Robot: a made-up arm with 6 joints.
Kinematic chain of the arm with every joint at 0, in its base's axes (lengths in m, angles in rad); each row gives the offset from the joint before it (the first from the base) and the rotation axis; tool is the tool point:
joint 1: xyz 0 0 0.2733 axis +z
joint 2: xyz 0 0 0 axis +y
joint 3: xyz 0 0 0.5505 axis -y
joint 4: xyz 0 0 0 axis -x
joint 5: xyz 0.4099 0 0 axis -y
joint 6: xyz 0 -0.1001 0 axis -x
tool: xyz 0 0 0
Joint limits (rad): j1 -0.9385..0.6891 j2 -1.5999..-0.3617 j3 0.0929..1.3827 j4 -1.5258..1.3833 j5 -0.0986..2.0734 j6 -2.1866..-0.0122
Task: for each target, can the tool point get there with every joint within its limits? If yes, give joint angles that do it. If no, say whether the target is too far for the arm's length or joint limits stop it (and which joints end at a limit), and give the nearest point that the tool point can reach.
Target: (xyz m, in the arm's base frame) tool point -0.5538 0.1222 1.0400
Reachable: yes | joints -0.3944 -0.7658 1.2365 0.0578 0.4908 -1.0594
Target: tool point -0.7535 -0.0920 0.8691
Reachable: yes | joints 0.0362 -0.9889 1.1884 0.8679 1.1407 -1.7173
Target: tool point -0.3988 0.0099 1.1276
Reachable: yes | joints -0.1902 -0.6363 1.2768 -0.8556 1.2198 -1.4553
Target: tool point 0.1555 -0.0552 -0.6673
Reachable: no: joint limits stop it (at a limit: joint 1, joint 2, joint 3, joint 4) | nearest point -0.7372 -0.6315 0.2251 | short by 1.388 m
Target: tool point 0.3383 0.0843 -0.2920
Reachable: no: joint limits stop it (at a limit: joint 2, joint 3, joint 4) | nearest point 0.2110 0.0526 0.8783 | short by 1.178 m
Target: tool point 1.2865 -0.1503 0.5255
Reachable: no: too far | nearest point 0.2160 -0.0252 0.8783 | short by 1.134 m
